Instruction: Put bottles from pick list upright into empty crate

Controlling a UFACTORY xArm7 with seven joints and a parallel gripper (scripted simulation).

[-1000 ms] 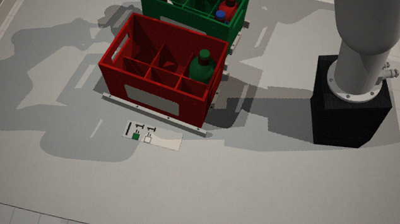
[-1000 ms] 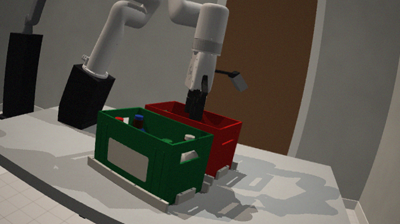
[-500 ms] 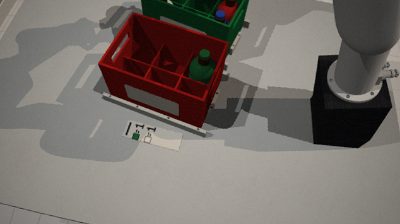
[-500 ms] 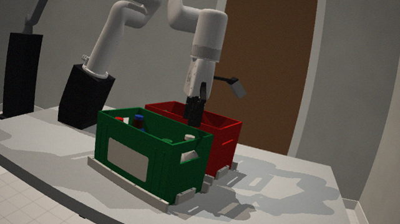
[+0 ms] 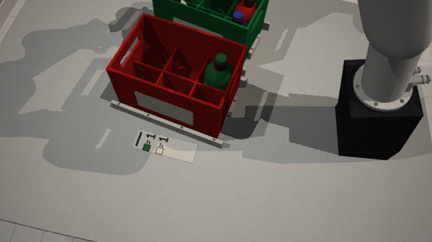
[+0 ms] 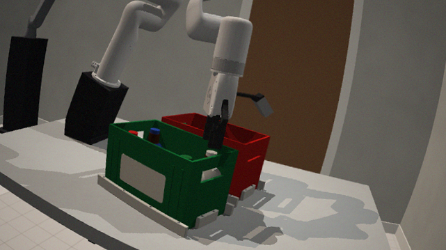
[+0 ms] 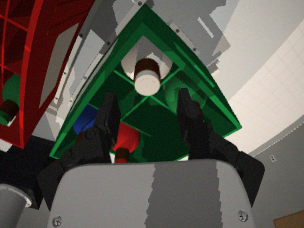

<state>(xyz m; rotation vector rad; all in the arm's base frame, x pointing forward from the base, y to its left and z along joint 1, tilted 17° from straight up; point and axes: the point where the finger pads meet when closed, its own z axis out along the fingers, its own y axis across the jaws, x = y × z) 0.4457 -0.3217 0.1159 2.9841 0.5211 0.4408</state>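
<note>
Right now my hand is 11 cm above the white-capped bottle. Round my hand: green crate 10 cm behind, 12 cm below; blue bottle 16 cm behind, 8 cm to the left, 11 cm below; red bottle 20 cm behind, 11 cm below.
</note>
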